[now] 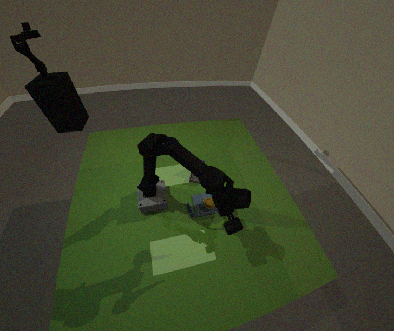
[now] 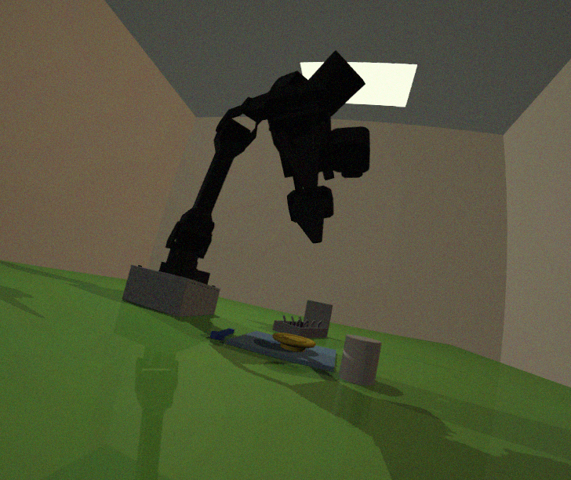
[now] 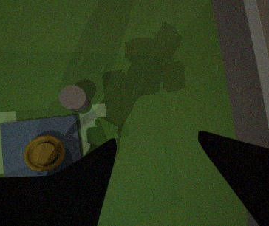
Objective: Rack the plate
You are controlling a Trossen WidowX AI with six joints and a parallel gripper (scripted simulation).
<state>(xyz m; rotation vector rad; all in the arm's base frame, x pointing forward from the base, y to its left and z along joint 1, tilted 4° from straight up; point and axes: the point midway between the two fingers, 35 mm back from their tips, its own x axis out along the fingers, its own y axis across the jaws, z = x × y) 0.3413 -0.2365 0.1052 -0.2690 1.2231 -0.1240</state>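
My gripper tip is 3 cm past the yellow plate, 16 cm to the right of it and 15 cm above it. From my gripper tip the other things lie so: blue flat board: 4 cm behind, 16 cm to the left, 16 cm below; pale cylinder: 7 cm ahead, 10 cm to the left, 14 cm below; blue spoon: 14 cm behind, 13 cm to the left, 16 cm below.
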